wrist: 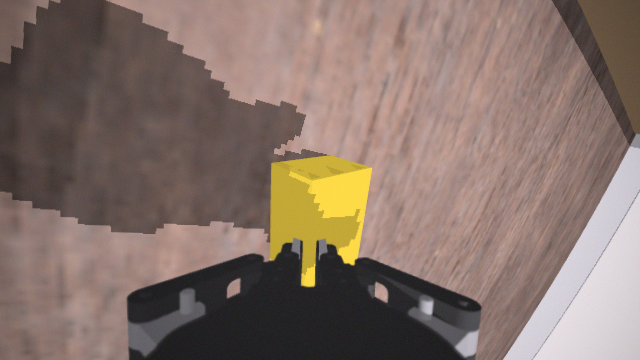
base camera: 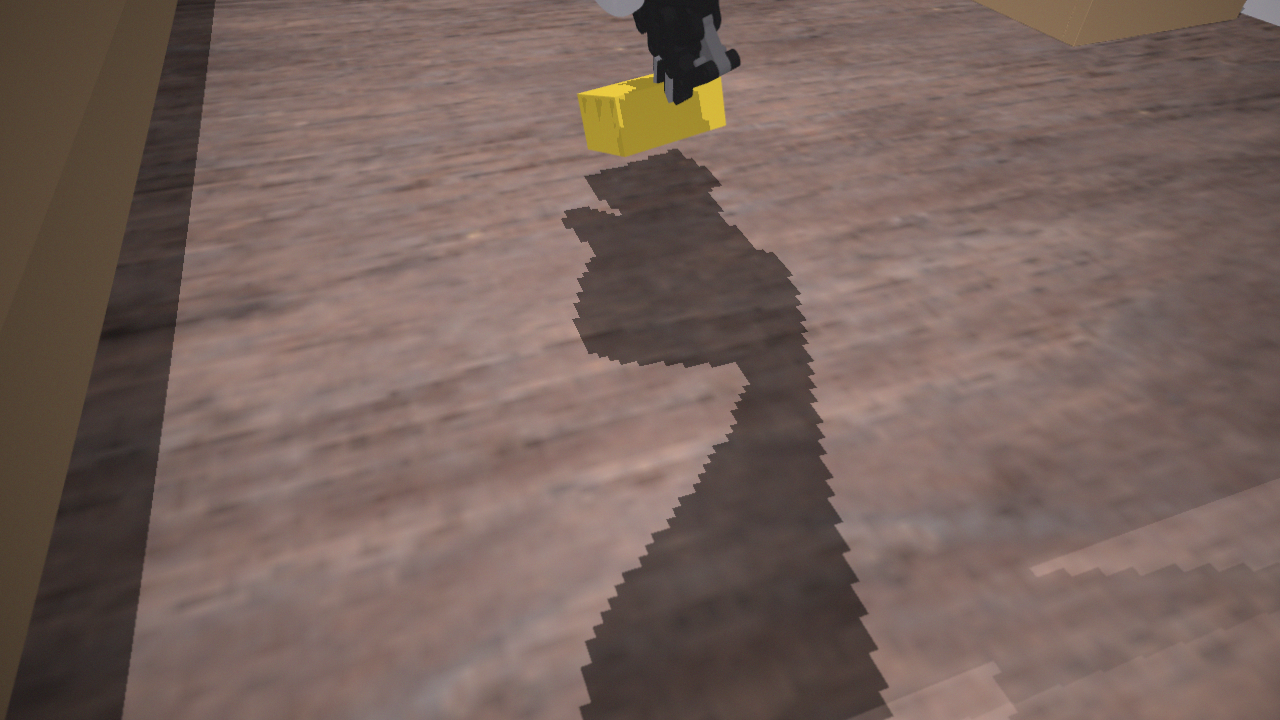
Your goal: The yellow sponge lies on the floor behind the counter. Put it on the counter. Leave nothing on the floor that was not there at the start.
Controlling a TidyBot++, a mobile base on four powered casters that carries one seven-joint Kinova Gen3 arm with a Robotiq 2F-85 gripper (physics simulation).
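Frame: origin at the arm's base, x back, y right, z up, level; centimetres.
Seen in the pictures: gripper, fingertip midpoint: [wrist: 309, 249] [base camera: 672, 92].
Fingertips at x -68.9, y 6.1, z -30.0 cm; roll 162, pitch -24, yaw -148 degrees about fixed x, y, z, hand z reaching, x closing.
Observation:
A point is followed by its place in that frame.
The yellow sponge [base camera: 646, 123] {x -65.8, y 3.8, z -31.2 cm} [wrist: 295, 210] {x -66.2, y 3.8, z -30.2 cm} is a bright yellow block. My gripper [base camera: 677, 87] {x -68.9, y 6.1, z -30.0 cm} [wrist: 309, 249] {x -68.9, y 6.1, z -30.0 cm} is shut on it, with the fingertips close together at its near end in the wrist view. In the base camera view the sponge hangs a little above the wooden floor [base camera: 358, 402] {x -44.4, y -15.5, z -39.7 cm} [wrist: 450, 125] {x -86.8, y -14.6, z -39.6 cm}, at the upper middle, and its shadow lies apart from it. The part of the sponge between and under the fingers is partly hidden. I cannot tell for certain which surface belongs to the counter; no counter top is recognisable.
A tall tan panel [base camera: 53, 223] {x -54.3, y -35.3, z -32.5 cm} runs along the left edge of the base camera view. A tan box-like block [base camera: 1154, 17] {x -107.5, y 71.2, z -37.5 cm} stands at the top right. In the wrist view a tan surface [wrist: 620, 45] {x -116.1, y -54.7, z -36.2 cm} is at the top right and a white surface [wrist: 600, 300] {x -211.8, y -13.9, z -24.1 cm} at the lower right.

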